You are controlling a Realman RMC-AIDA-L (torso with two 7-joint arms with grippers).
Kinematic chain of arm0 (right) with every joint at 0, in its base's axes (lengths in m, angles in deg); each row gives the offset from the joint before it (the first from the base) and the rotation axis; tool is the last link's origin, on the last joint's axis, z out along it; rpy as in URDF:
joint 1: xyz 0 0 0.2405 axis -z
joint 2: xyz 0 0 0 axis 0.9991 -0.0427 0
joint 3: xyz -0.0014 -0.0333 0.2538 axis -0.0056 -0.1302 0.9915
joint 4: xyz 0 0 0 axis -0.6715 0.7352 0.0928
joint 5: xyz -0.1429 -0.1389 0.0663 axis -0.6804 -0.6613 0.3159
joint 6: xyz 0 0 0 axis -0.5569 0.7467 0.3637
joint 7: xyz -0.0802 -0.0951 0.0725 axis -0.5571 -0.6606 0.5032
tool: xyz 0 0 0 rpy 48.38 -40.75 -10.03
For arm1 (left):
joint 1: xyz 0 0 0.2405 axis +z
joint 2: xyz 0 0 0 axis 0.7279 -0.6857 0
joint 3: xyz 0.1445 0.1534 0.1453 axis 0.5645 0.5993 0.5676
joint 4: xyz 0 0 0 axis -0.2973 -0.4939 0.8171
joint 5: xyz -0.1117 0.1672 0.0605 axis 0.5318 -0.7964 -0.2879
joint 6: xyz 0 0 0 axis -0.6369 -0.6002 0.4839
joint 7: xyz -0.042 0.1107 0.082 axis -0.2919 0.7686 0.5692
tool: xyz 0 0 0 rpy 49.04 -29.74 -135.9
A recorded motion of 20 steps. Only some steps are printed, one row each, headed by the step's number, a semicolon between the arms.
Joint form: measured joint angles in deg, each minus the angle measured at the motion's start. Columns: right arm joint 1, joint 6, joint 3, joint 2, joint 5, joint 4, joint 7; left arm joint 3, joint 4, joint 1, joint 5, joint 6, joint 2, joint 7.
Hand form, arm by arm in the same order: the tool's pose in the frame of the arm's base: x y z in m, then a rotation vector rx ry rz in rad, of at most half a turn. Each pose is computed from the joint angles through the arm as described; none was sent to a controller.
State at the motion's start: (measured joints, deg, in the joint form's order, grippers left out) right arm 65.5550 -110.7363 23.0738 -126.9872 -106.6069 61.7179 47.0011; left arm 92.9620 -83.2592 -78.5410 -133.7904 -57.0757 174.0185 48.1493
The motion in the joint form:
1: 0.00 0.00 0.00 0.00 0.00 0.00 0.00; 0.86 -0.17 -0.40 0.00 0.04 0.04 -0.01
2: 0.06 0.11 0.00 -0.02 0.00 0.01 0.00; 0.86 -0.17 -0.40 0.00 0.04 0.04 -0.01
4: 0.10 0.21 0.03 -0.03 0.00 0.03 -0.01; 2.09 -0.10 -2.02 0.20 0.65 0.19 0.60
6: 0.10 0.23 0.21 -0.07 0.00 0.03 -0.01; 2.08 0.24 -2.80 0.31 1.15 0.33 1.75
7: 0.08 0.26 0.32 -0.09 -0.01 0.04 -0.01; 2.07 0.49 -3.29 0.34 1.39 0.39 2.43
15: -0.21 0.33 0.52 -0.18 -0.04 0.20 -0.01; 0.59 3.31 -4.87 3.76 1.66 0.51 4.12
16: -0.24 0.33 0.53 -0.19 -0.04 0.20 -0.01; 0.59 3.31 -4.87 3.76 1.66 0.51 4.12
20: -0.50 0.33 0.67 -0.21 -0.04 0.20 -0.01; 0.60 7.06 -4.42 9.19 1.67 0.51 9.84
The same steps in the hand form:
1: 0.2851 0.2077 -0.0725 -2.6295 0.2943 1.0947; -0.2930 0.3465 -0.0045 -2.1254 -0.4294 -0.8660
2: 0.2854 0.2075 -0.0728 -2.6291 0.2968 1.0925; -0.2930 0.3465 -0.0045 -2.1254 -0.4294 -0.8660
4: 0.2857 0.2074 -0.0730 -2.6283 0.2987 1.0906; -0.2827 0.3541 -0.0084 -2.1534 -0.3906 -0.8638
6: 0.2855 0.2077 -0.0731 -2.6249 0.2998 1.0916; -0.2782 0.3577 -0.0107 -2.1569 -0.3669 -0.8587
7: 0.2854 0.2079 -0.0731 -2.6232 0.3002 1.0919; -0.2752 0.3598 -0.0121 -2.1599 -0.3522 -0.8569
15: 0.2837 0.2093 -0.0739 -2.6220 0.2981 1.0973; -0.2636 0.3677 -0.0135 -2.0957 -0.3640 -0.9229
16: 0.2835 0.2094 -0.0739 -2.6220 0.2975 1.0977; -0.2636 0.3677 -0.0135 -2.0957 -0.3640 -0.9229
20: 0.2825 0.2109 -0.0738 -2.6213 0.2924 1.1001; -0.2635 0.3654 -0.0159 -2.0124 -0.3516 -0.9396

